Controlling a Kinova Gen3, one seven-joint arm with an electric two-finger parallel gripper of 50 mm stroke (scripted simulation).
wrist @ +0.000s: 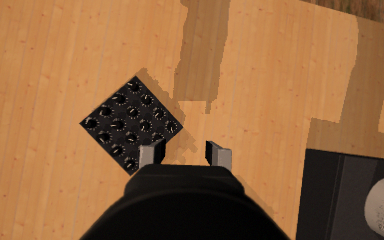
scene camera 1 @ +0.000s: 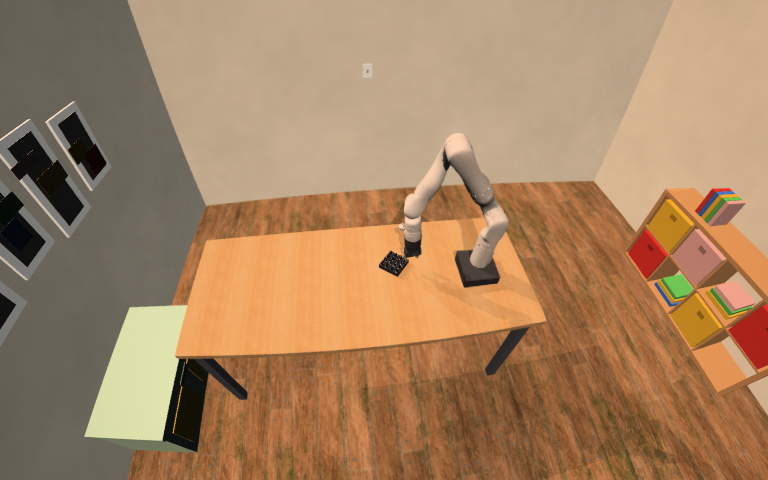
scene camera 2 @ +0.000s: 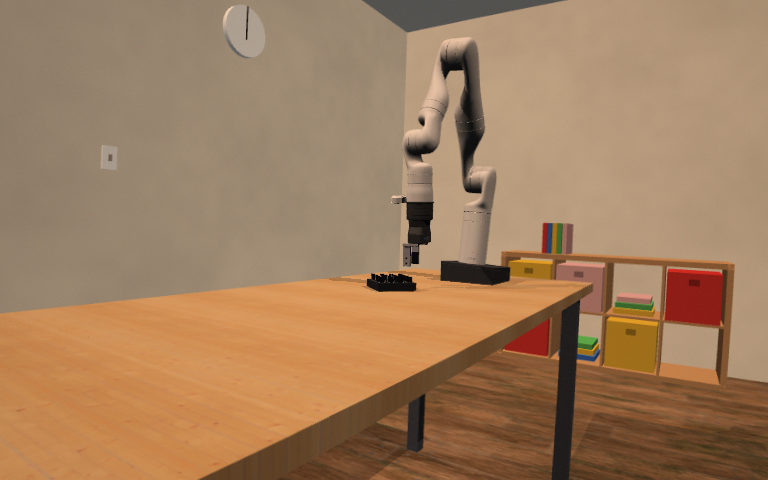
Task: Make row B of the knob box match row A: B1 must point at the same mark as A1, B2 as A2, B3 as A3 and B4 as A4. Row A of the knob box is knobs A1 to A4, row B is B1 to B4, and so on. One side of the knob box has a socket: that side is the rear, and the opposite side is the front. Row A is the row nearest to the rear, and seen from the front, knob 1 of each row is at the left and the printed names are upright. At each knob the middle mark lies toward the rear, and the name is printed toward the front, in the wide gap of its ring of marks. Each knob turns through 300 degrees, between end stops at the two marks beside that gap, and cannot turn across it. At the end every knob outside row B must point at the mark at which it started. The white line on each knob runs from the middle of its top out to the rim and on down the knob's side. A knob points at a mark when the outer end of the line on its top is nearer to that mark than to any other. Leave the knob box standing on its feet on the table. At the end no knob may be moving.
Path:
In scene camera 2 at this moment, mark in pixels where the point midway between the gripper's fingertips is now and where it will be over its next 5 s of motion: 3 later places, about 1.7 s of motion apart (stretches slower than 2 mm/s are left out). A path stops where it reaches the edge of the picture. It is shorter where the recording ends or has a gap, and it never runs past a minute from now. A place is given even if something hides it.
The gripper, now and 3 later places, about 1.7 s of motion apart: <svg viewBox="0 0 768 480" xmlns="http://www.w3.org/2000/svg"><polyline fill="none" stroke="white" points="411,265 393,257 391,263 391,273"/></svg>

